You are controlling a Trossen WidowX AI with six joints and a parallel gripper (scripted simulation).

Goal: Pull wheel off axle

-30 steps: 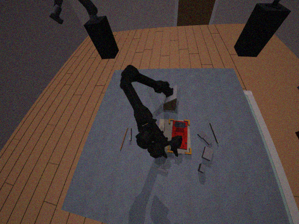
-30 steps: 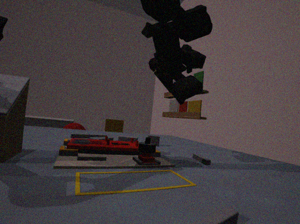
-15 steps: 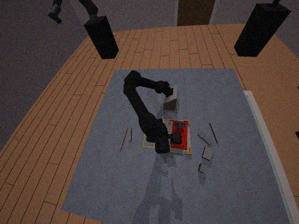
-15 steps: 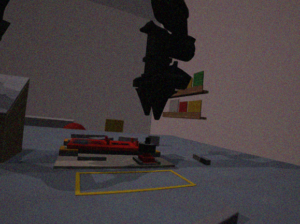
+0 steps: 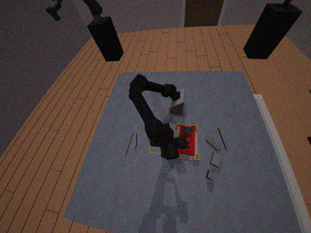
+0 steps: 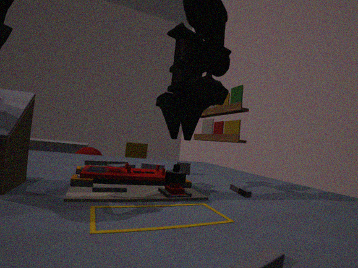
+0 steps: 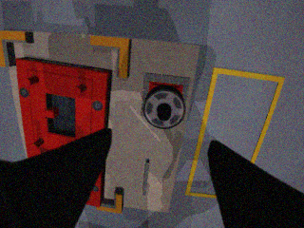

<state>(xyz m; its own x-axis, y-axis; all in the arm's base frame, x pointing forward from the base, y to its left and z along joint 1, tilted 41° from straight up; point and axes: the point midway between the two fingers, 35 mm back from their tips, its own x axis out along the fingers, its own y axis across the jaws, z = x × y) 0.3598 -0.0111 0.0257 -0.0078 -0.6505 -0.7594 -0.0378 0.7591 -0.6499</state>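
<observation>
My gripper tip is 70 mm above the wheel. From my gripper tip the other things lie so: thin dark axle 80 mm below, 10 mm behind.
</observation>
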